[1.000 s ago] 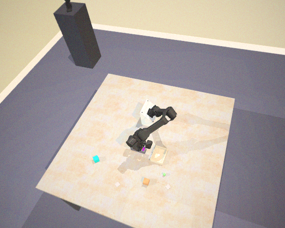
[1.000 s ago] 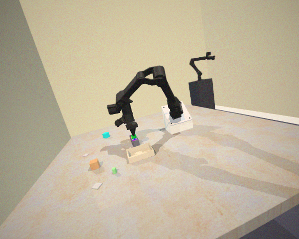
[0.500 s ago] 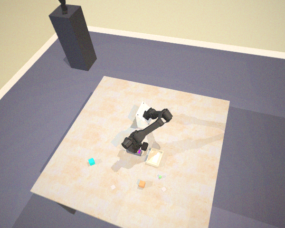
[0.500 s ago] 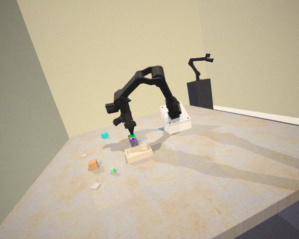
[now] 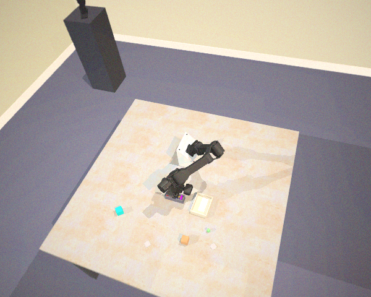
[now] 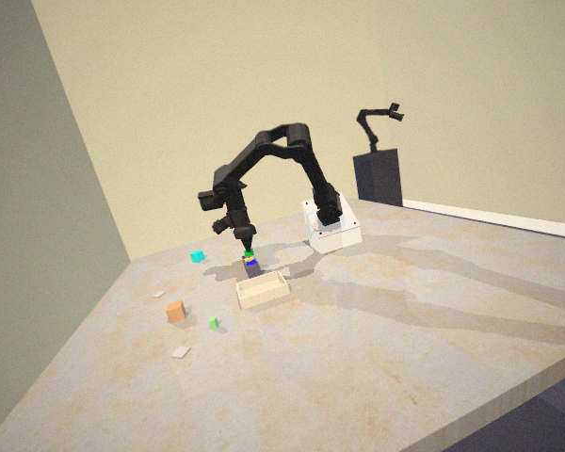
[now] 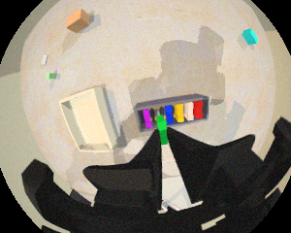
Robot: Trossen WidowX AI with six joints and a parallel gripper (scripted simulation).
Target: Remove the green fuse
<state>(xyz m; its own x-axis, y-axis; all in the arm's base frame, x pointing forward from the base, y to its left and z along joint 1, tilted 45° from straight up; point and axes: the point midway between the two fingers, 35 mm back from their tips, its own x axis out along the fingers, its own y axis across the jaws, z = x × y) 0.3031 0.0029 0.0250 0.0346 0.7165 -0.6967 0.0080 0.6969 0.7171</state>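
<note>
My gripper tip is now 15 cm to the right of the beige tray and 8 cm above it. The rest, counted from my gripper tip: orange cube 24 cm ahead, 12 cm to the left, 6 cm below; then small green block 23 cm to the left, 14 cm ahead, 7 cm below; then green fuse 1 cm below.
</note>
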